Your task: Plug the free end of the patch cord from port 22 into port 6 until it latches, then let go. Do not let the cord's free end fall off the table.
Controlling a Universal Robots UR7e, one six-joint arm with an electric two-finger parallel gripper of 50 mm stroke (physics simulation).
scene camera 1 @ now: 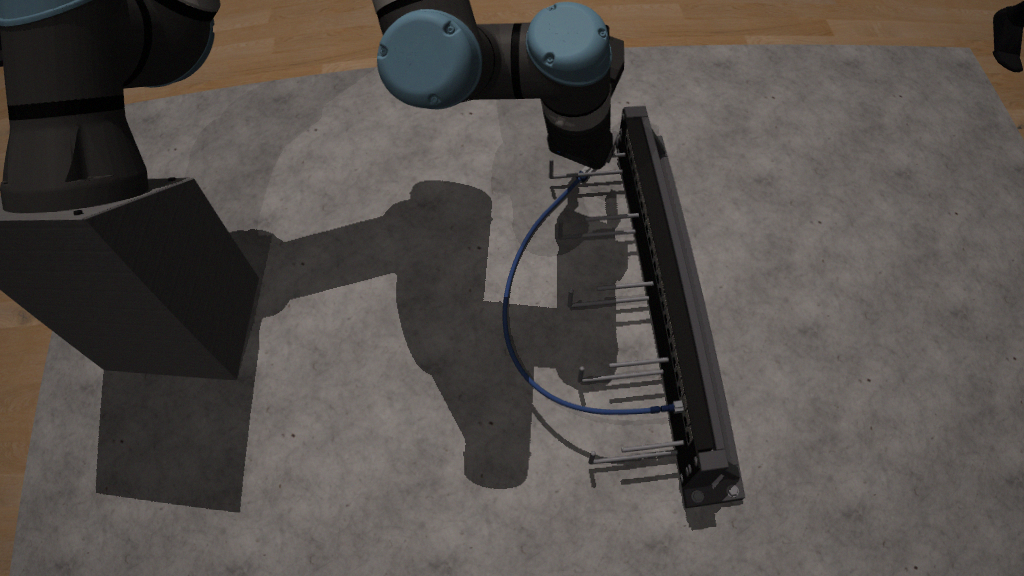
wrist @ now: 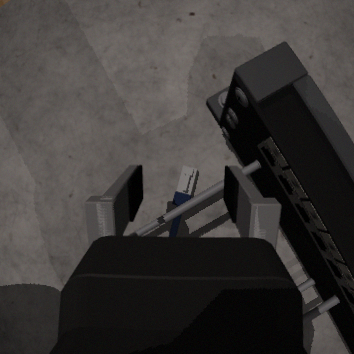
Scene:
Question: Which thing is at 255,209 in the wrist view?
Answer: My gripper.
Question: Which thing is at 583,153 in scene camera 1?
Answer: My gripper.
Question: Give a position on a cable-management rod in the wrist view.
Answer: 218,186

